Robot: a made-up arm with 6 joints. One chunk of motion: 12 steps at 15 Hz.
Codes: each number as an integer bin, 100 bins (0 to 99) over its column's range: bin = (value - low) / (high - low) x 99, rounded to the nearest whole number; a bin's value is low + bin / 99 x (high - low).
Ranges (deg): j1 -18.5..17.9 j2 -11.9..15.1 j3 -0.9..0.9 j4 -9.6..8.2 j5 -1.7..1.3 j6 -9..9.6
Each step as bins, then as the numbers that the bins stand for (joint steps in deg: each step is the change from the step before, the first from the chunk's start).
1 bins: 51 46 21 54 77 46
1 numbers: 0.252 0.645 -0.518 0.109 0.633 -0.358
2 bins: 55 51 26 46 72 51
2 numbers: 1.722 2.009 -0.427 -1.329 0.482 0.582
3 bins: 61 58 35 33 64 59
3 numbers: 3.928 3.918 -0.264 -3.667 0.239 2.085
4 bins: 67 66 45 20 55 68
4 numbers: 6.134 6.100 -0.082 -6.004 -0.033 3.776
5 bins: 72 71 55 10 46 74
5 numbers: 7.973 7.464 0.100 -7.802 -0.306 4.903
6 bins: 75 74 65 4 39 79
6 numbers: 9.076 8.282 0.282 -8.881 -0.518 5.842
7 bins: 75 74 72 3 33 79
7 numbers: 9.076 8.282 0.409 -9.061 -0.700 5.842
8 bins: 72 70 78 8 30 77
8 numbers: 7.973 7.191 0.518 -8.162 -0.791 5.467
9 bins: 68 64 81 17 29 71
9 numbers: 6.502 5.555 0.573 -6.543 -0.821 4.339
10 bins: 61 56 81 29 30 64
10 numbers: 3.928 3.373 0.573 -4.386 -0.791 3.024
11 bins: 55 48 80 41 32 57
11 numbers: 1.722 1.191 0.555 -2.228 -0.730 1.709
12 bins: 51 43 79 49 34 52
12 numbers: 0.252 -0.173 0.536 -0.790 -0.670 0.770
